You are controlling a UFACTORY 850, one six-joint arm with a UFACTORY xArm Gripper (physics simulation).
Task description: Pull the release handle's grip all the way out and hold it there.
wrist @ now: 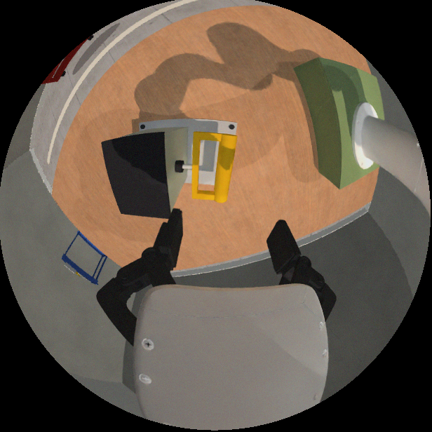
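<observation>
The release handle's yellow grip (pixel 225 169) is a rectangular frame with a thick round bar on its right side, left of the middle of the wrist view. A short light rod with a black collar (pixel 179 166) joins it to a dark-topped housing (pixel 137 175) at its left. The housing and grip stand over a grey base plate (pixel 187 123) with dark bolt holes. My gripper (pixel 229 226) is open and empty. Its fingers show below the grip in the view, apart from it, with the left fingertip near the housing's lower right corner.
A green block (pixel 330 125) stands on the wooden table top (pixel 260 200) at the right, with the arm's white round base and pale link on it. A blue frame (pixel 80 270) stands on the floor at lower left. A red object (pixel 62 65) shows at upper left.
</observation>
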